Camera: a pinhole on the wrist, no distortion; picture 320 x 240 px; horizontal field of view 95.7 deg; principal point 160.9 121.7 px. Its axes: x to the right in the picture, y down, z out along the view. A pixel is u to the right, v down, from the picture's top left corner.
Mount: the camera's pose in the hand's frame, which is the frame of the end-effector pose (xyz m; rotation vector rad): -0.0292 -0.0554 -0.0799 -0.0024 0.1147 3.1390
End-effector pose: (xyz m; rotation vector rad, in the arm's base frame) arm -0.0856 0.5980 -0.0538 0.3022 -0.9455 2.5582
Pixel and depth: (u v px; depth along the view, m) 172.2 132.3 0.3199
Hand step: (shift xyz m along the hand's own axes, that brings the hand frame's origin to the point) -0.0547 -0.0554 0.2408
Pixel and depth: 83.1 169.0 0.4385
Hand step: 0.2056 -0.1663 0.3682
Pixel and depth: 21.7 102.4 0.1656
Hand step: 0.1297 -0.0214 0.0839
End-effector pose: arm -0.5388 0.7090 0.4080 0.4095 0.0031 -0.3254
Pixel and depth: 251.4 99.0 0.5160
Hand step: -0.3524 0.0631 0.4283
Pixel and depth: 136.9 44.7 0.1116
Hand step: -0.0108 0.0119 0.0271
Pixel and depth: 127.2 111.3 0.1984
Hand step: 0.0167 -0.0267 0.1170
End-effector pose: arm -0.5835 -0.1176 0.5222 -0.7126 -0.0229 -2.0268
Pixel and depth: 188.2 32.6 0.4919
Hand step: -0.1225 0.2824 0.3885
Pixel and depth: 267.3 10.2 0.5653
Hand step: -0.4451 0.4201 0.4515
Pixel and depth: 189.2 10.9 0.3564
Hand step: -0.0992 0.2426 0.2555
